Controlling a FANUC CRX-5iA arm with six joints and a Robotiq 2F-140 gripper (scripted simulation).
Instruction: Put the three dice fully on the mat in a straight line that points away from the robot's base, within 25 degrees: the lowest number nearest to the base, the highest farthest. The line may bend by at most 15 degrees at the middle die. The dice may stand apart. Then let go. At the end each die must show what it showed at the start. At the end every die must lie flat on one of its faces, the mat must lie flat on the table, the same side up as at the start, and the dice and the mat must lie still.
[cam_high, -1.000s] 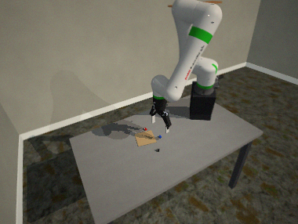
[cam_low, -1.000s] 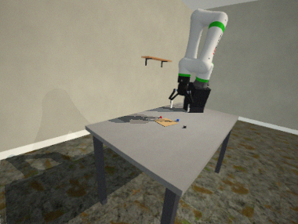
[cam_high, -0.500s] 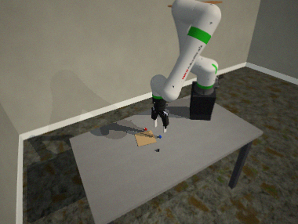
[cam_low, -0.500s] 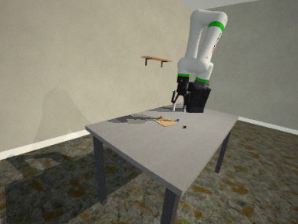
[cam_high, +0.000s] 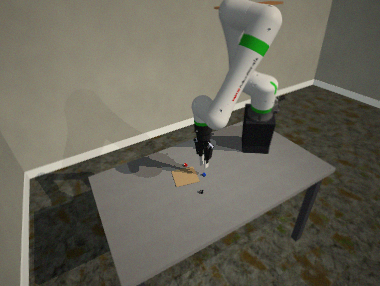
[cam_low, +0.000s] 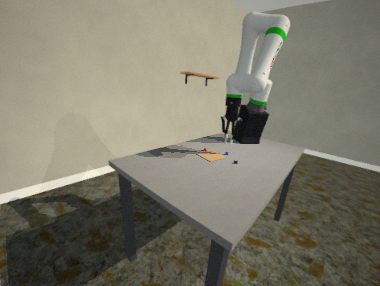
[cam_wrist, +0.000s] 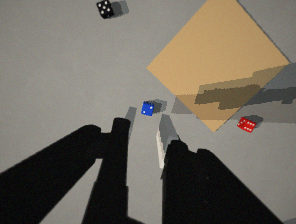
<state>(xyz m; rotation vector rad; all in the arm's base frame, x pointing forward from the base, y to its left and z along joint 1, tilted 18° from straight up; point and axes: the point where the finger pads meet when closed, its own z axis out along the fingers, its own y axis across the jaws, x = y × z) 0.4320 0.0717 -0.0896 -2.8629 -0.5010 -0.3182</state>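
Right now the blue die is 100 mm below my hand. Also, from my hand: black die 120 mm to the left, 100 mm below, 80 mm ahead; then red die 130 mm to the right, 100 mm below, 60 mm ahead; then tan mat 110 mm below, 110 mm ahead, 50 mm to the right.
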